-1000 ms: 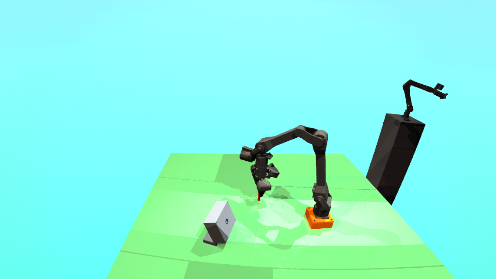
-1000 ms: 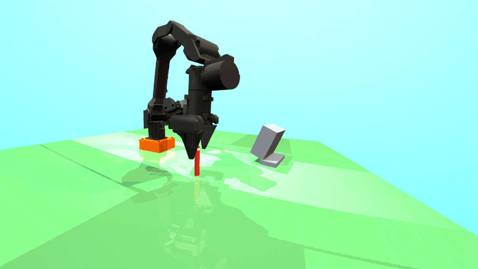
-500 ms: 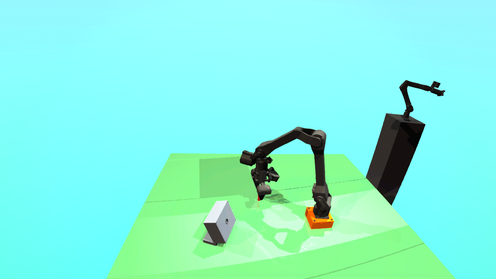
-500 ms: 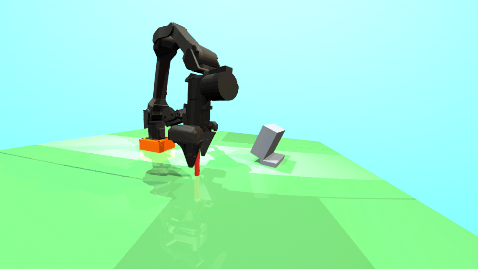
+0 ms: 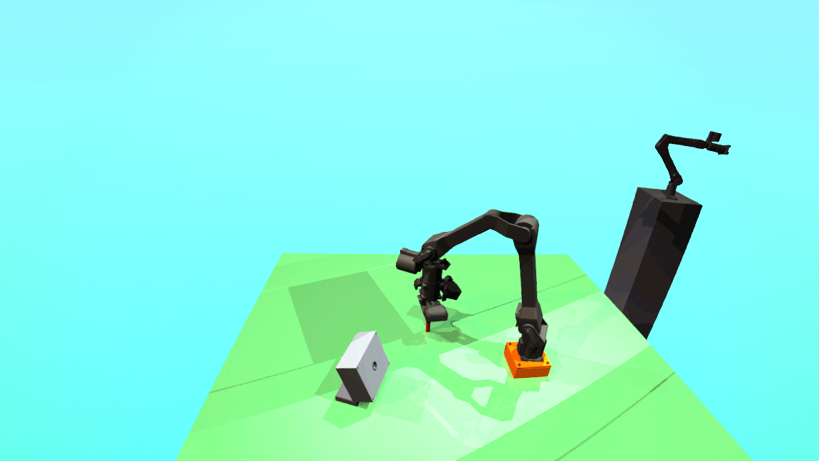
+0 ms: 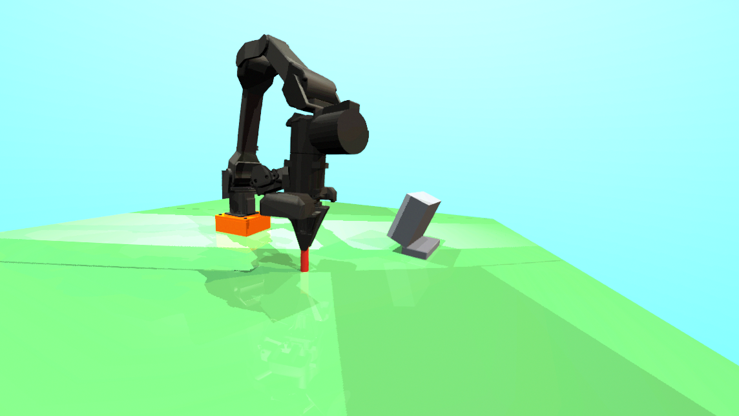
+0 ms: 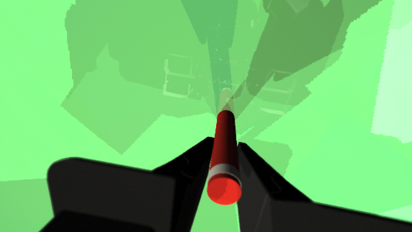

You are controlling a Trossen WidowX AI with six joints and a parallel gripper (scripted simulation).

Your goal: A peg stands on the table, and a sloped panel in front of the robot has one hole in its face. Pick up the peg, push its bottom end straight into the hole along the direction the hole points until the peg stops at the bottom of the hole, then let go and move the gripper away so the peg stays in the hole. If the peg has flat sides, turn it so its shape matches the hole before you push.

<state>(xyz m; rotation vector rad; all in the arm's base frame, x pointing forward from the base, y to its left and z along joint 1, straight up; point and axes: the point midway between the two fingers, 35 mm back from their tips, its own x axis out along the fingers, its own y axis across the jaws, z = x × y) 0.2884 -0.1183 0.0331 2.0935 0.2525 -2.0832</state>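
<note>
My gripper tip is now 15 cm short of the grey sloped panel, 24 cm to the right of it and 4 cm below it. Also, from my gripper tip: red peg: 2 cm above; grey foot: 18 cm ahead, 23 cm to the left, 3 cm below.
</note>
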